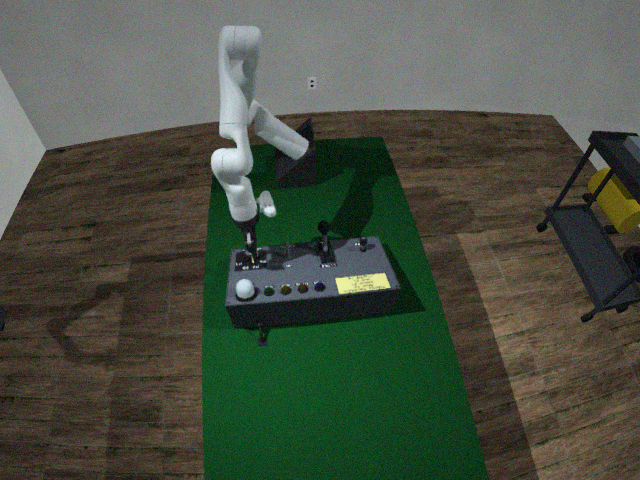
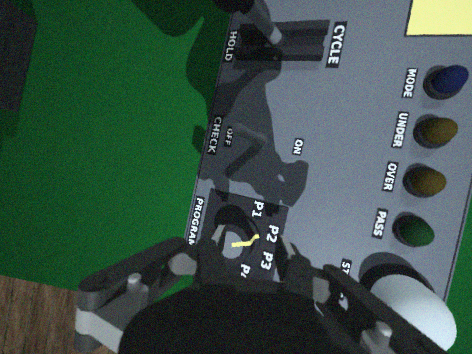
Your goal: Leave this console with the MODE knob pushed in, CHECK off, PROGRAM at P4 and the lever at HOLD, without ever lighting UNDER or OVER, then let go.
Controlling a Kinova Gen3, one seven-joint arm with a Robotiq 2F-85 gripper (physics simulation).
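Note:
The grey console stands on the green mat. My gripper is open and low over the console's left end, with a finger on each side of the PROGRAM knob. The knob's yellow pointer aims about at P2. The CHECK switch lies towards the OFF label. The lever leans to the HOLD end of its slot. The MODE, UNDER, OVER and PASS lamps look dark. A small knob stands at the console's back right.
A white STATUS dome sits at the console's front left, close to my right finger. A yellow label lies at its front right. A dark cart with a yellow cylinder stands at the far right. The arm's black base is behind the console.

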